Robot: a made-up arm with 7 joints. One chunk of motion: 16 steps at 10 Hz.
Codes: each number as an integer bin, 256 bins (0 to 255) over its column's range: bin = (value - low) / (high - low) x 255, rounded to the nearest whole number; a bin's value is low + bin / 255 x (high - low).
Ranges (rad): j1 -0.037..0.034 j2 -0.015..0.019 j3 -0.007..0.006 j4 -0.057..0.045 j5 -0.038..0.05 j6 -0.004..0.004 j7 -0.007..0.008
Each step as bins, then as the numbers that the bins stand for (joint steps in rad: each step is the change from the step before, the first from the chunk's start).
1 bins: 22 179 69 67 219 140 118
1 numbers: -0.03087 0.00887 -0.00348 -0.03020 0.03758 0.00039 -0.00006
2 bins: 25 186 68 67 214 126 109
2 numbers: -0.03004 0.00980 -0.00353 -0.03020 0.03585 -0.00005 -0.00059
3 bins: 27 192 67 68 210 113 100
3 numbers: -0.02948 0.01060 -0.00358 -0.02980 0.03447 -0.00045 -0.00112
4 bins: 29 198 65 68 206 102 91
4 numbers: -0.02893 0.01140 -0.00369 -0.02980 0.03309 -0.00080 -0.00165
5 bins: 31 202 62 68 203 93 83
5 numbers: -0.02837 0.01193 -0.00384 -0.02980 0.03205 -0.00108 -0.00212
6 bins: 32 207 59 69 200 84 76
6 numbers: -0.02809 0.01260 -0.00399 -0.02940 0.03102 -0.00136 -0.00253
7 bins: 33 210 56 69 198 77 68
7 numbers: -0.02781 0.01300 -0.00415 -0.02940 0.03033 -0.00158 -0.00300
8 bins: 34 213 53 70 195 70 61
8 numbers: -0.02753 0.01340 -0.00430 -0.02900 0.02929 -0.00180 -0.00341
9 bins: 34 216 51 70 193 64 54
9 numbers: -0.02753 0.01380 -0.00440 -0.02900 0.02860 -0.00199 -0.00382
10 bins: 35 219 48 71 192 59 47
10 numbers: -0.02725 0.01420 -0.00455 -0.02860 0.02826 -0.00215 -0.00424
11 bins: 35 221 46 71 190 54 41
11 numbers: -0.02725 0.01447 -0.00465 -0.02860 0.02757 -0.00231 -0.00459
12 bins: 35 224 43 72 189 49 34
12 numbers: -0.02725 0.01487 -0.00481 -0.02820 0.02722 -0.00246 -0.00500
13 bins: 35 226 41 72 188 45 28
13 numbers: -0.02725 0.01513 -0.00491 -0.02820 0.02688 -0.00259 -0.00535
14 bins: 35 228 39 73 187 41 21
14 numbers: -0.02725 0.01540 -0.00501 -0.02780 0.02653 -0.00271 -0.00576
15 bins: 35 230 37 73 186 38 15
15 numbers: -0.02725 0.01567 -0.00511 -0.02780 0.02619 -0.00281 -0.00612
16 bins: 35 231 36 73 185 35 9
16 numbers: -0.02725 0.01580 -0.00516 -0.02780 0.02584 -0.00290 -0.00647
